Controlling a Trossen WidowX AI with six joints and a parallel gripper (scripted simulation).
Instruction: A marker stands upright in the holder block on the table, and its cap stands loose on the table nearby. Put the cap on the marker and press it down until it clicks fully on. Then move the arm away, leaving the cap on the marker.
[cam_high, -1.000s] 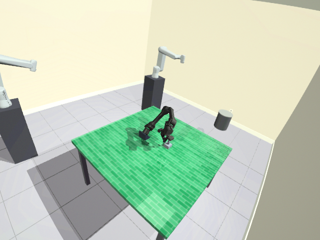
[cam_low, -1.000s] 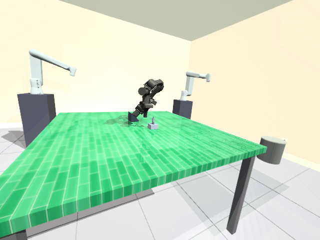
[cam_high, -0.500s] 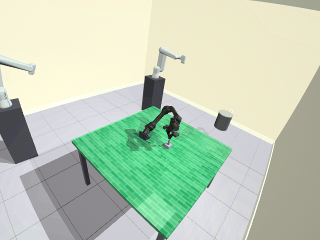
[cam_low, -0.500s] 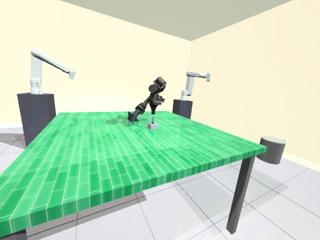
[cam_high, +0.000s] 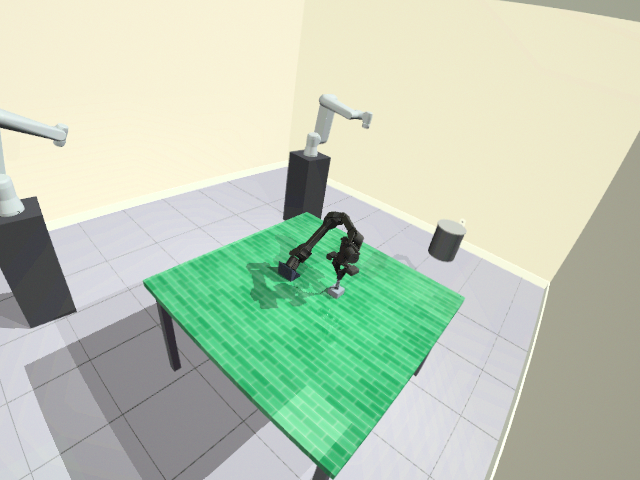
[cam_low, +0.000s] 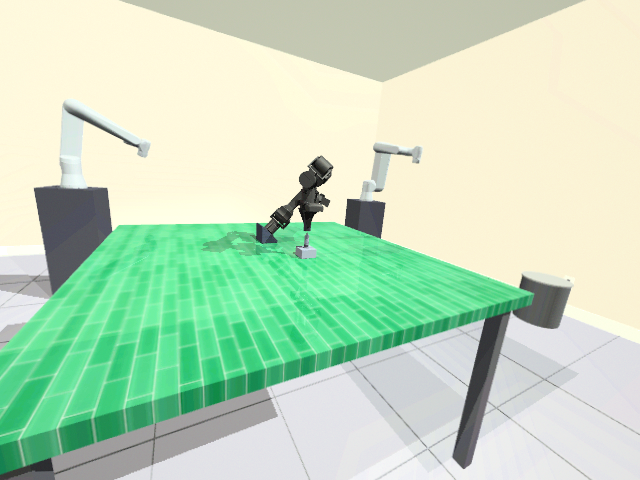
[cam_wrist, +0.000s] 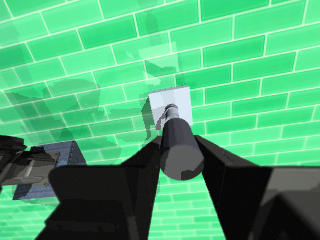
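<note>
Right now my gripper tip is 11 cm above the light grey holder block. Also, from my gripper tip: dark cylindrical cap 1 cm above.
</note>
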